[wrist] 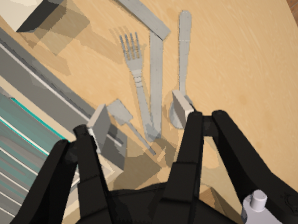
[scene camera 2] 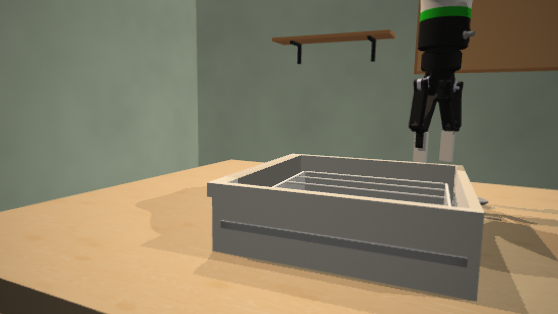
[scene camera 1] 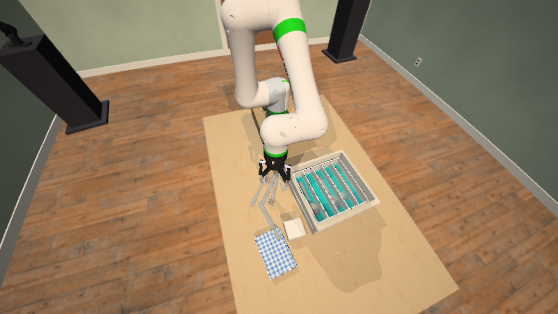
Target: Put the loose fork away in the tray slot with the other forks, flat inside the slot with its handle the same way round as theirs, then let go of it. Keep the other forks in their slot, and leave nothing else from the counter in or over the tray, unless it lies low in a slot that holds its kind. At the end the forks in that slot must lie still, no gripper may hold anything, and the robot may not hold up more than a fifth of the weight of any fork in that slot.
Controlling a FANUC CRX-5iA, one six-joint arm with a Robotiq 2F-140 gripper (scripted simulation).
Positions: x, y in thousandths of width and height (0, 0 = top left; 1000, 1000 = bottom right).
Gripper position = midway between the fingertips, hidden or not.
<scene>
I see my gripper (scene camera 2: 777, 518), a knife (wrist: 525, 194) and a grey tray (scene camera 2: 655, 594).
My gripper shows as well in the wrist view (wrist: 471, 475).
</scene>
